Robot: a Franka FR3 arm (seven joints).
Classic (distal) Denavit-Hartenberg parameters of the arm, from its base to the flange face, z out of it. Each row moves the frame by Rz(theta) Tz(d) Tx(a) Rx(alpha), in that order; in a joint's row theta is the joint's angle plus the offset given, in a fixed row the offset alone. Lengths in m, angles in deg.
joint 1: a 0; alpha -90; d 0.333; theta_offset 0
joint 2: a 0; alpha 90; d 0; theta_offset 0
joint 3: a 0.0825; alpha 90; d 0.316; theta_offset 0
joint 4: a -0.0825; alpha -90; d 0; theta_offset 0
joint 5: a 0; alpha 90; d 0.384; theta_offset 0
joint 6: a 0.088; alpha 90; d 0; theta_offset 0
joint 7: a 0; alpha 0; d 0.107; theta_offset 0
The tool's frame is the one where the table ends.
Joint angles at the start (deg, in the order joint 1, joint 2, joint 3, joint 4, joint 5, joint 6, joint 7):
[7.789, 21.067, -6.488, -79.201, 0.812, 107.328, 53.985]
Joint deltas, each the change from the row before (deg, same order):
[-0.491, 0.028, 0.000, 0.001, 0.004, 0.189, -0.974]
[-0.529, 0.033, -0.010, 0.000, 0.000, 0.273, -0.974]
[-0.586, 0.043, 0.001, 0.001, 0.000, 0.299, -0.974]
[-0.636, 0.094, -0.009, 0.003, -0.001, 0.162, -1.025]
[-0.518, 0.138, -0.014, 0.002, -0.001, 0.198, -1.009]
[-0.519, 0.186, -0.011, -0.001, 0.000, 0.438, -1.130]
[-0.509, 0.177, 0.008, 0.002, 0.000, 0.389, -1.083]
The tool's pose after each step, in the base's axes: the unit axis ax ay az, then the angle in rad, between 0 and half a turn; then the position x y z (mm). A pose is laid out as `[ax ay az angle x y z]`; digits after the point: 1 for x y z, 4 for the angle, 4 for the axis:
[-0.8977 0.4361 -0.0631 3.1070 683.3 23.4 516.9]
[-0.8992 0.4325 -0.0653 3.1069 684.0 17.0 517.0]
[-0.9006 0.4294 -0.0675 3.1068 684.8 10.0 517.0]
[-0.9020 0.4263 -0.0684 3.1085 685.4 2.4 516.2]
[-0.9037 0.4225 -0.0692 3.1102 686.2 -3.9 514.9]
[-0.9058 0.4176 -0.0715 3.1109 687.4 -10.2 513.5]
[-0.9078 0.4129 -0.0735 3.1117 688.5 -16.2 512.1]

